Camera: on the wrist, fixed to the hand. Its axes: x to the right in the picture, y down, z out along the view.
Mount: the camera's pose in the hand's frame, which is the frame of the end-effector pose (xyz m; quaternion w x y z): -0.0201 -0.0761 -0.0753 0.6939 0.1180 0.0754 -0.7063
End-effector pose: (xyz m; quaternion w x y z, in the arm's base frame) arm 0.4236 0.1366 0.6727 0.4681 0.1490 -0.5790 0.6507
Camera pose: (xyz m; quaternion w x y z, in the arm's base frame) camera 0.5197 0.1868 0.6832 0.8105 0.5185 -0.1845 0.2005
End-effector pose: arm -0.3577 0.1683 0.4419 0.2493 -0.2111 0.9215 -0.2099
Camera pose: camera -0.3615 0.1368 0.5461 0.0198 0.7521 -0.4844 0.4464
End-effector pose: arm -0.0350 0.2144 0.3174 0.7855 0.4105 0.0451 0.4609
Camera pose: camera -0.0280 0.2264 0.2094 0.8188 0.3109 0.4349 -0.2094
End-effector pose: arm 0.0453 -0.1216 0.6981 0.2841 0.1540 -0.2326 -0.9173
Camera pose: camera 0.0582 -0.0796 0.5984 0.4514 -0.3738 0.1395 0.7981
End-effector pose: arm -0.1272 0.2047 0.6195 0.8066 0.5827 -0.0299 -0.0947
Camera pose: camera -0.1439 0.2558 0.5248 0.4263 0.5278 0.4405 -0.5880
